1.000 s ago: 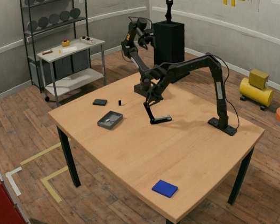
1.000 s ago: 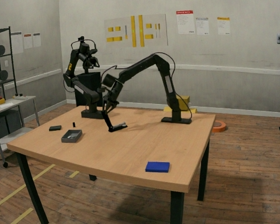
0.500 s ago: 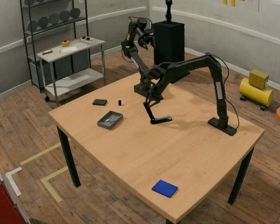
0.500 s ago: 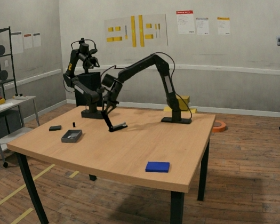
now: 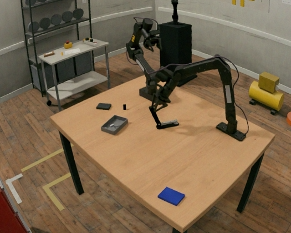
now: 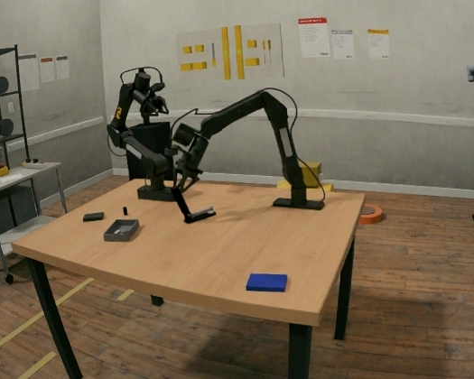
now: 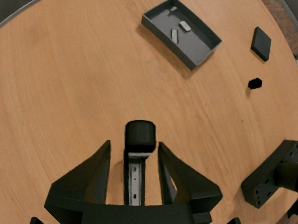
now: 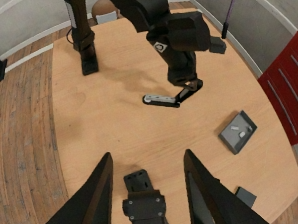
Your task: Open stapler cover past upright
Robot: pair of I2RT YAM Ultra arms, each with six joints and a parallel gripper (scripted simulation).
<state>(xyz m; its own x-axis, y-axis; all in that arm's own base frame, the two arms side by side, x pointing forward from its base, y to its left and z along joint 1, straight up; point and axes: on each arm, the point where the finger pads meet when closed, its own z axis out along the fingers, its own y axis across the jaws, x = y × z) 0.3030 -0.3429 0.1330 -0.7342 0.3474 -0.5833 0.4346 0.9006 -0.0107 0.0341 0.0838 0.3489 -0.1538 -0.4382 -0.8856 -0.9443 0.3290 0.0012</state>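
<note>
Right now my left hand is 5 cm above the stapler cover. Round my left hand: grey tray: 13 cm ahead, 19 cm to the right, 12 cm below; then stapler: 4 cm behind, 2 cm to the left, 8 cm below; then black piece: 4 cm behind, 29 cm to the right, 12 cm below.
</note>
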